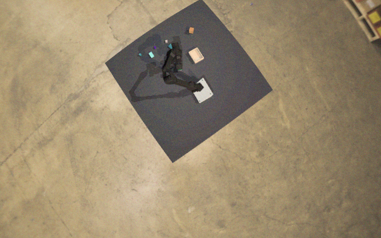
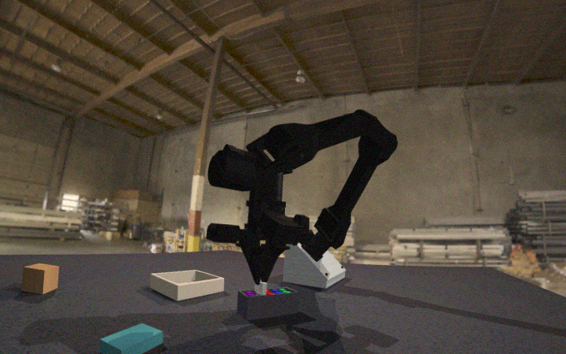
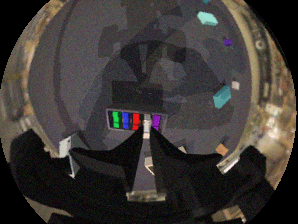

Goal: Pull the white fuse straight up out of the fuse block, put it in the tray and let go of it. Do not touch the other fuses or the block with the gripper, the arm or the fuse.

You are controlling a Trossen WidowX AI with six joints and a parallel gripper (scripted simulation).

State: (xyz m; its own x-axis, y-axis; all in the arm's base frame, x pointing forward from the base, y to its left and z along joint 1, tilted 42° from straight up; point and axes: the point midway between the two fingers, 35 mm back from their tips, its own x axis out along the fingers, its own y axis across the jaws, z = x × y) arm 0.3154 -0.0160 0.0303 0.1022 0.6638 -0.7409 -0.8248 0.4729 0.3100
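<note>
Now: the beige tray 190 mm to the right of my gripper tip, 50 mm below it and 20 mm behind it. From my gripper tip the other things lie so: white fuse: 10 mm below.
</note>
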